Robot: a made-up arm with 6 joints. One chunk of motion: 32 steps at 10 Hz.
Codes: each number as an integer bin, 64 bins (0 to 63) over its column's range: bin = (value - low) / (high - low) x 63, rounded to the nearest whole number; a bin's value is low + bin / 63 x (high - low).
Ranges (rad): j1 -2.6..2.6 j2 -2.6..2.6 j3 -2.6..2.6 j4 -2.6..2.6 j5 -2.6..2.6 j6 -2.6..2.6
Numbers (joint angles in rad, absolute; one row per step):
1: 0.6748 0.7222 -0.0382 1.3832 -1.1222 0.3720
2: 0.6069 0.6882 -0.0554 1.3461 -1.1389 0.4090
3: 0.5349 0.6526 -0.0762 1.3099 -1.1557 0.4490
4: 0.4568 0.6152 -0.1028 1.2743 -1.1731 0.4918
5: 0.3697 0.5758 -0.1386 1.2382 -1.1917 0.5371
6: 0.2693 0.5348 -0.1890 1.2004 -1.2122 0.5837
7: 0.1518 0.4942 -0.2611 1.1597 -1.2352 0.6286
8: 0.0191 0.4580 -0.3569 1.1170 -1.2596 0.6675
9: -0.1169 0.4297 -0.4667 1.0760 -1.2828 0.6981
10: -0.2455 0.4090 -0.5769 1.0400 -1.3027 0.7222
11: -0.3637 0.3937 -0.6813 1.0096 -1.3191 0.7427
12: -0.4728 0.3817 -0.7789 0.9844 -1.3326 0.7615
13: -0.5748 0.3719 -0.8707 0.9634 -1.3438 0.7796
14: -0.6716 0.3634 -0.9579 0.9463 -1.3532 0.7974
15: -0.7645 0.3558 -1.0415 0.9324 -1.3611 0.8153
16: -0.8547 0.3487 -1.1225 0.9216 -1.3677 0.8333
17: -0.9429 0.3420 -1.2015 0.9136 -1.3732 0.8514
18: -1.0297 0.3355 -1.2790 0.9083 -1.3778 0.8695
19: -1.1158 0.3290 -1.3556 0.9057 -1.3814 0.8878
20: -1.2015 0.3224 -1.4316 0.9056 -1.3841 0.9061
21: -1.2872 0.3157 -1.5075 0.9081 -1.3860 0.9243
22: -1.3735 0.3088 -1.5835 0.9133 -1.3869 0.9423
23: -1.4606 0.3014 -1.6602 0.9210 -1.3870 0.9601
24: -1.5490 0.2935 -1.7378 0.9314 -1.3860 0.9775
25: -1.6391 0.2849 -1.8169 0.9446 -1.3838 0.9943
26: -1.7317 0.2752 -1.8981 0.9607 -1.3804 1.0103
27: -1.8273 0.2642 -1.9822 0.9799 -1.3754 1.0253
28: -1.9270 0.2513 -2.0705 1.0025 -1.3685 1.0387
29: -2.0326 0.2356 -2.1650 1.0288 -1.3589 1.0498
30: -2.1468 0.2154 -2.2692 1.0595 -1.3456 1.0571
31: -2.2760 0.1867 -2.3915 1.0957 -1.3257 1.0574
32: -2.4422 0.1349 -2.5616 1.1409 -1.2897 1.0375
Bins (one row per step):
1: 40 40 31 48 18 36
2: 39 40 31 48 18 36
3: 38 39 31 47 17 37
4: 37 39 30 47 17 37
5: 36 38 30 47 17 38
6: 35 38 29 46 17 39
7: 33 37 28 46 17 39
8: 32 37 27 45 16 40
9: 30 37 26 45 16 40
10: 29 36 25 44 16 40
11: 27 36 23 44 16 40
12: 26 36 22 43 15 41
13: 25 36 21 43 15 41
14: 23 36 20 43 15 41
15: 22 36 19 43 15 41
16: 21 36 18 43 15 42
17: 20 36 17 43 15 42
18: 19 36 16 43 15 42
19: 18 35 15 42 15 42
20: 17 35 14 42 15 42
21: 16 35 13 43 15 43
22: 15 35 12 43 15 43
23: 14 35 11 43 15 43
24: 13 35 10 43 15 43
25: 12 35 9 43 15 44
26: 11 35 9 43 15 44
27: 9 35 7 43 15 44
28: 8 35 6 44 15 44
29: 7 34 5 44 15 44
30: 5 34 4 44 15 44
31: 4 34 3 45 15 44
32: 2 33 0 45 16 44

